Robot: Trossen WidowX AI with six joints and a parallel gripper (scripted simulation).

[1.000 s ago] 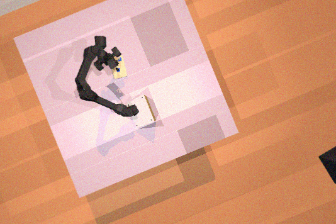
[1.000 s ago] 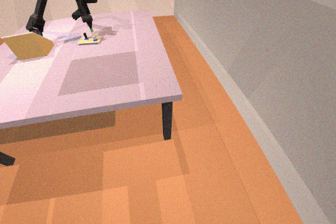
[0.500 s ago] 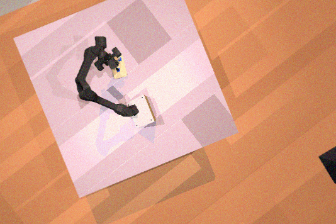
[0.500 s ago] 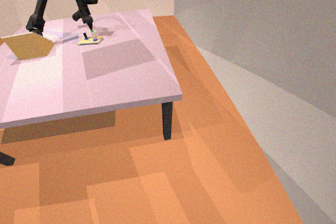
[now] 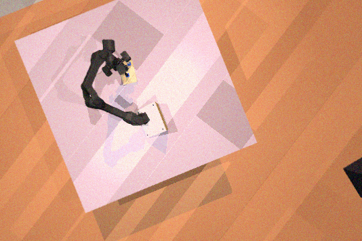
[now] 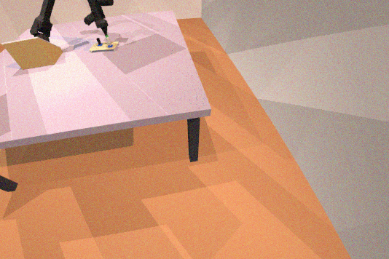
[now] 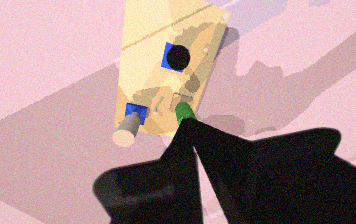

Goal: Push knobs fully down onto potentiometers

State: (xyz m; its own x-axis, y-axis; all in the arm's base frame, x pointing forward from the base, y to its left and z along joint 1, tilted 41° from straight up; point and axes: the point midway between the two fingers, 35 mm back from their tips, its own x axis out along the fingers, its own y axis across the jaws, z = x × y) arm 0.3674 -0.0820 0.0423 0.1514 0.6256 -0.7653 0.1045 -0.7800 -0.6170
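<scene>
My gripper tip is 2 cm above the green knob. The rest, counted from my gripper tip: black knob 5 cm behind, 1 cm to the right, 3 cm below.
</scene>
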